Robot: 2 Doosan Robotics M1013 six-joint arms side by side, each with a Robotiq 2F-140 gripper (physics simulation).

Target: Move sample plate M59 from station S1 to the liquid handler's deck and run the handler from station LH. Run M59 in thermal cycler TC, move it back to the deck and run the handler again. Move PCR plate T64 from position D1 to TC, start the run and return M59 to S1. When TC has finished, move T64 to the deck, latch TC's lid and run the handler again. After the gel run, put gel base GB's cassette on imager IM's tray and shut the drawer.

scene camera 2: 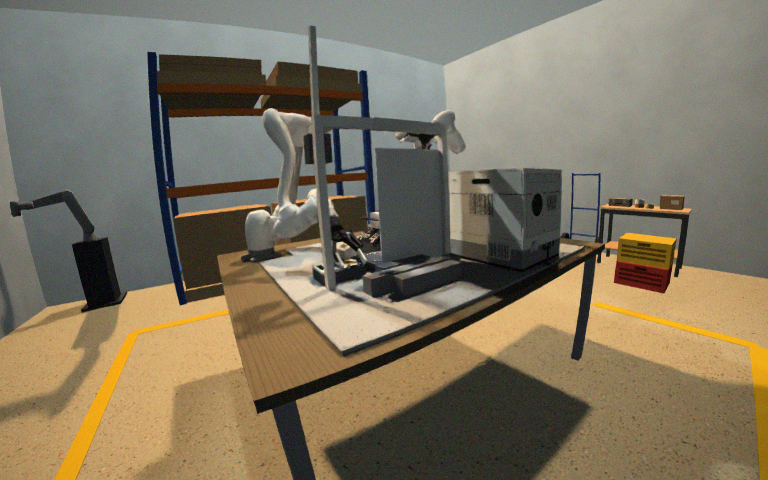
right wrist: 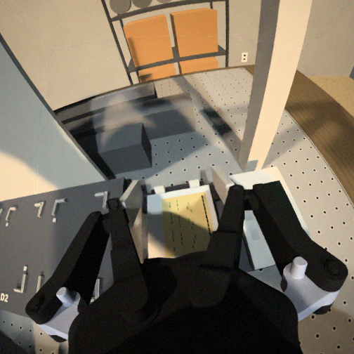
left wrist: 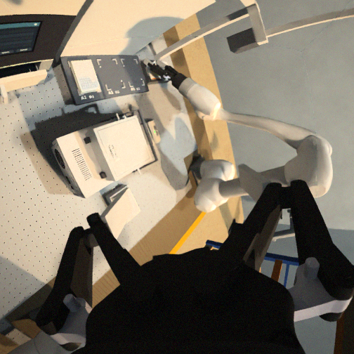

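Note:
The gel cassette, a white tray with a yellow slab, lies level in the right wrist view. My right gripper is shut on it, one finger at each side. It is in or just over the dark gel base; the exact height cannot be told. My left gripper is open and empty, high above the table. In the left wrist view, the thermal cycler has its white lid down; its latch cannot be judged. A white plate sits at the left end of the dark position board.
A machine with a screen stands at the upper left, a pale drawer-like part below it. An upright post stands close to the right gripper. A grey panel and a large white box-shaped machine stand on the table.

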